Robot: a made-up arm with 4 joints. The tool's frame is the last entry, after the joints.
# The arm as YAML. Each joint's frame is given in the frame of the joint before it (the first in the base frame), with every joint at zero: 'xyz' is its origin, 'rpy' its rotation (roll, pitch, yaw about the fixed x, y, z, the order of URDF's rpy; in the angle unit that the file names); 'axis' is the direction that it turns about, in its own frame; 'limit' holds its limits. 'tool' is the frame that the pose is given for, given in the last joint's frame.
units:
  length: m
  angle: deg
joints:
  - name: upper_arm
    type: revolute
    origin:
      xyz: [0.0, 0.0, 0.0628]
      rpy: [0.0, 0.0, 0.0]
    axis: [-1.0, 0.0, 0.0]
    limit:
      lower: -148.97
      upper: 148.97
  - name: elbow
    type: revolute
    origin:
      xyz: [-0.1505, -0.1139, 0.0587]
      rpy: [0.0, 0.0, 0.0]
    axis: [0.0, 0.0, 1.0]
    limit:
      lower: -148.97
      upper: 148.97
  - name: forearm
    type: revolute
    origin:
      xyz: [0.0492, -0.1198, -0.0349]
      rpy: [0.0, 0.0, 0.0]
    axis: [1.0, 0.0, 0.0]
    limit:
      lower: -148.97
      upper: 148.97
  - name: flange
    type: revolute
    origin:
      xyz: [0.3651, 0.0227, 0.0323]
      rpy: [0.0, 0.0, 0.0]
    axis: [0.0, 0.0, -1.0]
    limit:
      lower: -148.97
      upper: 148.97
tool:
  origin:
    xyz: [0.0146, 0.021, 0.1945]
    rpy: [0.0, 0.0, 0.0]
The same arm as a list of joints. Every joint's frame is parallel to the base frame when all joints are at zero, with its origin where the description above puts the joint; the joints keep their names.
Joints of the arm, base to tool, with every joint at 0 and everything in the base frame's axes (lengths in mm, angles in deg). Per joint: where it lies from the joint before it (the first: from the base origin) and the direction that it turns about. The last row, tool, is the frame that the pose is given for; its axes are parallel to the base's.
upper_arm: axis -1 0 0 origin 0.0 0.0 62.8
elbow: axis 0 0 1 origin -150.5 -113.9 58.7
forearm: axis 1 0 0 origin 49.2 -119.8 -34.9
flange: axis 0 0 -1 origin 365.1 22.7 32.3
tool: origin 14.6 21.0 194.5
Joint limits (deg, base to tool): -148.97..148.97 -148.97..148.97 -148.97..148.97 -148.97..148.97

